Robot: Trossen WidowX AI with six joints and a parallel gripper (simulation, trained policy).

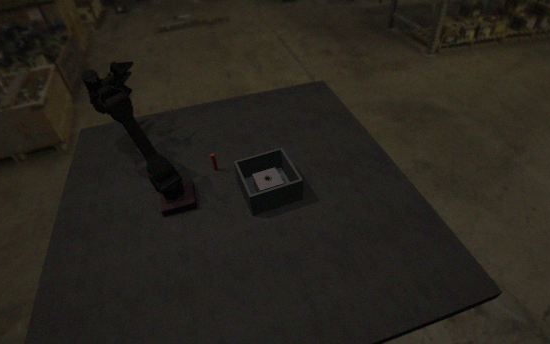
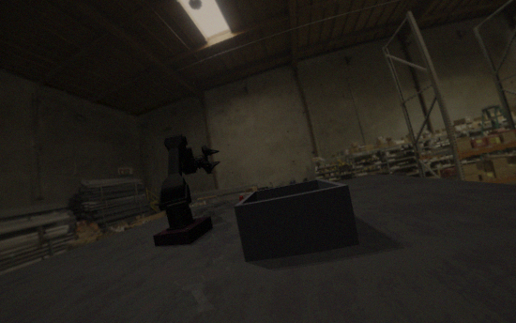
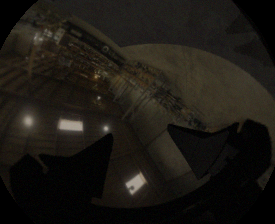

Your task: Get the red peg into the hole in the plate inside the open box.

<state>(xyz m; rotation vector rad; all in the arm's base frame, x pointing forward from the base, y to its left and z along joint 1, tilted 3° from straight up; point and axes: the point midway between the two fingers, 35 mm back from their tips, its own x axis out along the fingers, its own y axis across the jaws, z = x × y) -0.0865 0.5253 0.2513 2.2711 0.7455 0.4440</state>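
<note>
Right now the red peg is 42 cm to the right of my gripper tip, 26 cm below it and 24 cm ahead of it. Round my gripper tip: plate 60 cm to the right, 41 cm ahead, 26 cm below; then grey box 60 cm to the right, 41 cm ahead, 28 cm below.
</note>
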